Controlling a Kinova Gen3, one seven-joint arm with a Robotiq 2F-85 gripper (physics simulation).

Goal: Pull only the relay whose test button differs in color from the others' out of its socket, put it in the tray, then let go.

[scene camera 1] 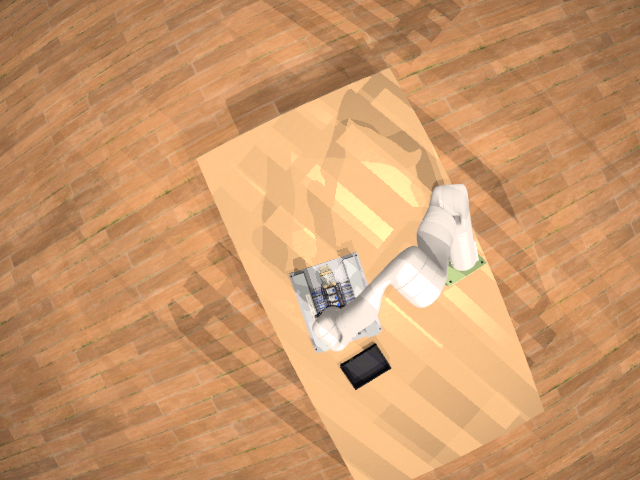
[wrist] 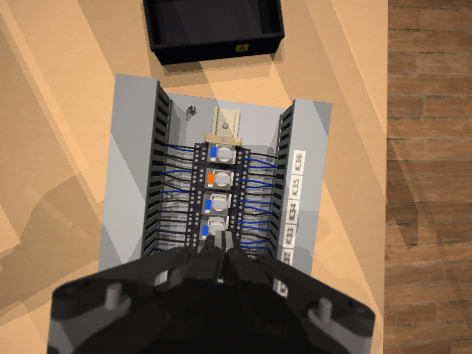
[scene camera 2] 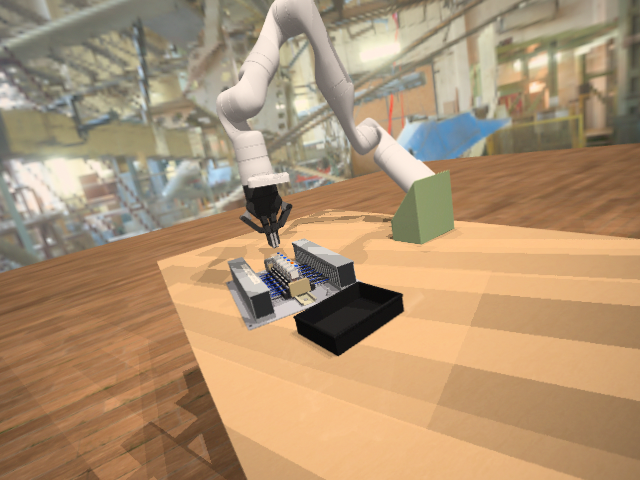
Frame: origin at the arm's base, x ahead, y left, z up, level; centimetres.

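Seen in the pictures: gripper, between the fingertips: [wrist: 221, 241] [scene camera 2: 275, 247]; arm's base, origin of its link: [scene camera 1: 463, 260] [scene camera 2: 426, 190].
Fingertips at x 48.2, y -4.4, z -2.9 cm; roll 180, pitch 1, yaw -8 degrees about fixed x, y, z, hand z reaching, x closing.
Pixels of each thing's middle, then the offset from my fingertips to it.
- relay with the orange test button, middle of its body: [wrist: 218, 178] [scene camera 2: 290, 272] dy +5.3, dx -0.3, dz -5.4 cm
- end relay, middle of its body: [wrist: 221, 154] [scene camera 2: 294, 275] dy +8.1, dx +0.1, dz -5.4 cm
- third relay, middle of its body: [wrist: 216, 201] [scene camera 2: 287, 269] dy +2.6, dx -0.6, dz -5.4 cm
- fourth relay, middle of its body: [wrist: 213, 225] [scene camera 2: 283, 266] dy -0.2, dx -1.0, dz -5.4 cm
- black tray, middle of its body: [wrist: 213, 7] [scene camera 2: 349, 313] [scene camera 1: 365, 366] dy +27.2, dx -0.7, dz -8.4 cm
- beige end stop, middle of its body: [wrist: 223, 141] [scene camera 2: 299, 287] dy +9.9, dx +0.3, dz -7.6 cm
The relay with the orange test button [wrist: 220, 178] [scene camera 2: 292, 264] sits in its socket, second from the tray end of the row, level with the K35 label. The other relays that show have blue buttons, among them the end relay [wrist: 223, 153] and the third relay [wrist: 218, 203]. My gripper [scene camera 2: 273, 244] [wrist: 221, 241] is shut and empty, above the row; in the wrist view its tips overlap the fourth relay [wrist: 212, 227]. It hides the far part of the row there. The black tray [scene camera 1: 365, 366] [scene camera 2: 337, 343] [wrist: 210, 52] stands empty on the table beside the panel.
Tall grey wire ducts [wrist: 131, 175] [wrist: 312, 185] flank the row, with blue and black wires between them and the sockets. A beige end stop [wrist: 223, 140] [scene camera 2: 299, 287] closes the tray end of the row. The green arm base [scene camera 2: 434, 209] stands at the table's edge.
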